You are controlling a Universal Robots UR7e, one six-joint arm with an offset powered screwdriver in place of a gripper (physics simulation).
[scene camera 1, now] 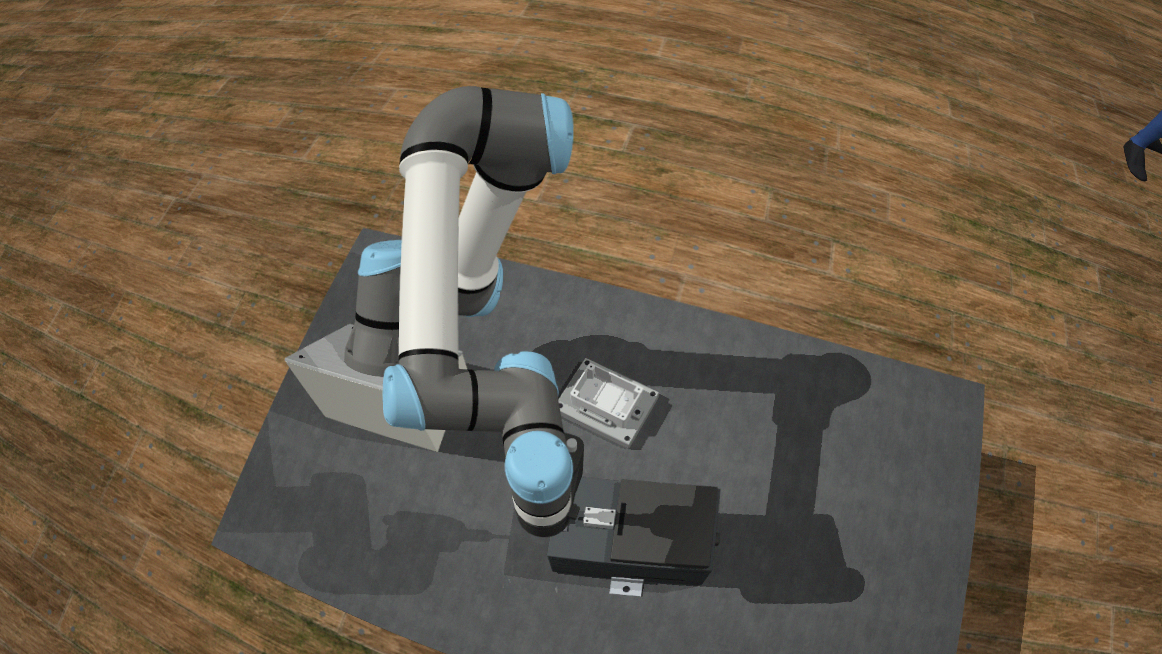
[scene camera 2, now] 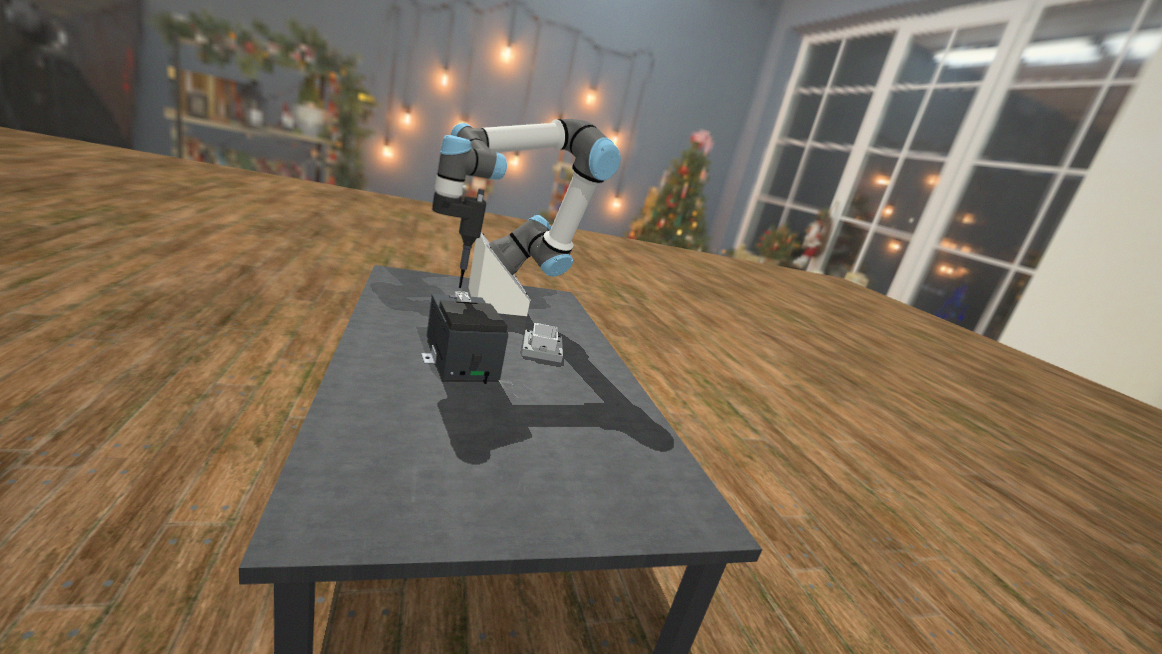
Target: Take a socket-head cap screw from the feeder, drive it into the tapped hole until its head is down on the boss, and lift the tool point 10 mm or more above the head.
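Observation:
The black box-shaped screw feeder [scene camera 1: 665,528] [scene camera 2: 459,345] stands on the table. My gripper, a black offset screwdriver [scene camera 2: 461,285], points down, with its bit tip close above the small light fitting [scene camera 2: 462,295] at the feeder's far end in scene camera 2. Contact between them cannot be told. In scene camera 1 the wrist hides the tip and the feeder's pick-up end. A light grey housing on a base plate [scene camera 1: 642,426] [scene camera 2: 543,355] stands beside the feeder. Its tapped hole and boss cannot be singled out. No screw can be made out at the bit or at the housing.
The arm's pale wedge-shaped base [scene camera 1: 357,410] [scene camera 2: 497,288] stands behind the housing and feeder in scene camera 2. A small metal bracket [scene camera 1: 626,587] [scene camera 2: 428,357] sticks out from the feeder's side. The arm's shadow falls across the dark grey table [scene camera 1: 910,454] [scene camera 2: 504,511].

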